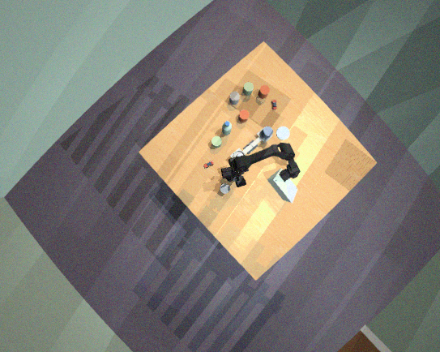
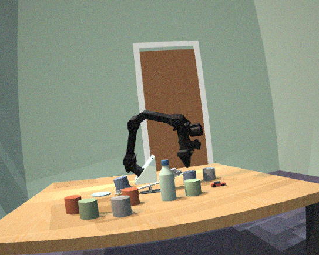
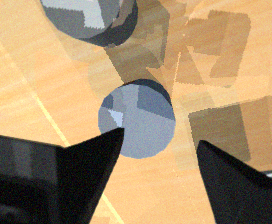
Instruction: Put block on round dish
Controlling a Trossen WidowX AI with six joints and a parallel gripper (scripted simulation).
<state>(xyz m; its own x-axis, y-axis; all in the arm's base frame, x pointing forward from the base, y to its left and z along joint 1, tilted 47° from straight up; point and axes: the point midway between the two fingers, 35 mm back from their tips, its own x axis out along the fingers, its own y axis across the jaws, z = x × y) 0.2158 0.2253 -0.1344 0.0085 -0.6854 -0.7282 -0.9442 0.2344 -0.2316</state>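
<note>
The pale round dish lies 47 cm to the right of my gripper tip, 9 cm below it and 3 cm ahead of it. From my gripper tip the other things lie so: bottle 29 cm ahead, 14 cm to the right, 2 cm above; small balance 21 cm to the right, 9 cm ahead, 7 cm below; cup 5 cm below, 2 cm to the left, 2 cm behind.
</note>
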